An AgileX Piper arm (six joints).
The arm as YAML. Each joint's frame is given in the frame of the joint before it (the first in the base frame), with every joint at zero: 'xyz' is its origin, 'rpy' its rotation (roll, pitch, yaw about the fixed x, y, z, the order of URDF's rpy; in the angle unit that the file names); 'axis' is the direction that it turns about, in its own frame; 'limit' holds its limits. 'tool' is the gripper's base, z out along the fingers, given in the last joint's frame.
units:
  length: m
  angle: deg
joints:
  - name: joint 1
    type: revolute
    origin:
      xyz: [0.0, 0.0, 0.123]
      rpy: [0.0, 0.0, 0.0]
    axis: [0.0, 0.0, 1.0]
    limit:
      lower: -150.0
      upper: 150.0
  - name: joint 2
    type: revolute
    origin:
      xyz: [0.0, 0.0, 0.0]
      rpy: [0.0, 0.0, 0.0]
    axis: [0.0, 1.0, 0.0]
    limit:
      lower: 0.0
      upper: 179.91
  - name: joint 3
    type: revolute
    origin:
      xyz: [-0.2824, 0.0, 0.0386]
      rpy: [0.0, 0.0, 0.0]
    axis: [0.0, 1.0, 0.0]
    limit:
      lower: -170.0
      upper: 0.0
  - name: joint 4
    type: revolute
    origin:
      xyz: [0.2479, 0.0, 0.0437]
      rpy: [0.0, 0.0, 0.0]
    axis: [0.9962, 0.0, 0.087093]
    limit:
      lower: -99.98
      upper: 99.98
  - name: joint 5
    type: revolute
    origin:
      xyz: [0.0, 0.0, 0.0]
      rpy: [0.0, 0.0, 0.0]
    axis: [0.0, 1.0, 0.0]
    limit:
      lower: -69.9
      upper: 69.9
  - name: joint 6
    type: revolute
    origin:
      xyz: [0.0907, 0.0, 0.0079]
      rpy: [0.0, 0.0, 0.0]
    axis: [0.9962, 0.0, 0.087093]
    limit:
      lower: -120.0
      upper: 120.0
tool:
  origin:
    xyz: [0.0, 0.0, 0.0]
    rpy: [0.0, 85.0, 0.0]
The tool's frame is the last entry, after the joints.
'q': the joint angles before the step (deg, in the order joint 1, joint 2, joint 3, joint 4, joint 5, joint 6). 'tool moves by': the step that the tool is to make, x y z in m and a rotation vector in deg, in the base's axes. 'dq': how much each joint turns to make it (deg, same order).
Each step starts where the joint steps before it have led.
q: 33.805 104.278 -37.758 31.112 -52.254 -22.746
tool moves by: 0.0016 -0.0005 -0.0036 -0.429 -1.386 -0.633
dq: -0.011 1.308 0.000 -0.010 -2.567 0.057
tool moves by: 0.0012 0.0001 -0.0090 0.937 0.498 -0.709
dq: 0.019 1.949 0.002 0.021 -1.439 1.940
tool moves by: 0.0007 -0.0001 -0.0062 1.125 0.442 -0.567
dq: -0.014 1.320 0.007 -0.018 -0.921 1.844
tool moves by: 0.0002 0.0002 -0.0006 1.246 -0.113 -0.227
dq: 0.014 0.241 -0.010 -0.157 -0.463 1.429
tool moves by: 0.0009 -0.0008 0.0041 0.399 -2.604 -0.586
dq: -0.007 0.009 -0.009 -0.008 -2.691 0.174
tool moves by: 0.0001 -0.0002 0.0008 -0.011 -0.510 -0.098
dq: -0.003 -0.008 0.014 -0.005 -0.521 -0.052
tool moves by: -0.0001 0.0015 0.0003 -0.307 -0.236 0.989
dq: 0.000 0.007 -0.012 -1.088 0.004 0.054
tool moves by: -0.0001 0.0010 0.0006 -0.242 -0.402 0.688
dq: 0.001 -0.011 0.009 -0.799 -0.228 -0.002
